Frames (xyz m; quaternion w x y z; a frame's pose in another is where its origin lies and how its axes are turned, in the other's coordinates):
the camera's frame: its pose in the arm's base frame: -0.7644 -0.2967 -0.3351 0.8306 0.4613 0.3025 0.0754
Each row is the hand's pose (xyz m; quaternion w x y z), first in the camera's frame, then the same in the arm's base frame.
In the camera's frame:
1: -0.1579 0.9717 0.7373 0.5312 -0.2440 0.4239 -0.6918
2: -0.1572 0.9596 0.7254 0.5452 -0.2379 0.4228 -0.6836
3: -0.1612 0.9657 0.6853 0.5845 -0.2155 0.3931 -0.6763
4: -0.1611 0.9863 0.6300 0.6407 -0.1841 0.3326 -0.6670
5: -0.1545 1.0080 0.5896 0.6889 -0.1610 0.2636 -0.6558
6: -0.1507 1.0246 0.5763 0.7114 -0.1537 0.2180 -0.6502
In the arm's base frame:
1: -0.3203 -0.3449 0.8108 0.4777 -0.1989 0.8136 -0.2652
2: -0.3284 -0.3429 0.7960 0.4863 -0.1848 0.8136 -0.2597
3: -0.3536 -0.3122 0.7870 0.5170 -0.1436 0.7991 -0.2712
4: -0.3820 -0.2607 0.7821 0.5668 -0.0842 0.7640 -0.2966
5: -0.3964 -0.2167 0.7810 0.6162 -0.0342 0.7177 -0.3225
6: -0.3984 -0.1962 0.7877 0.6449 -0.0126 0.6847 -0.3394

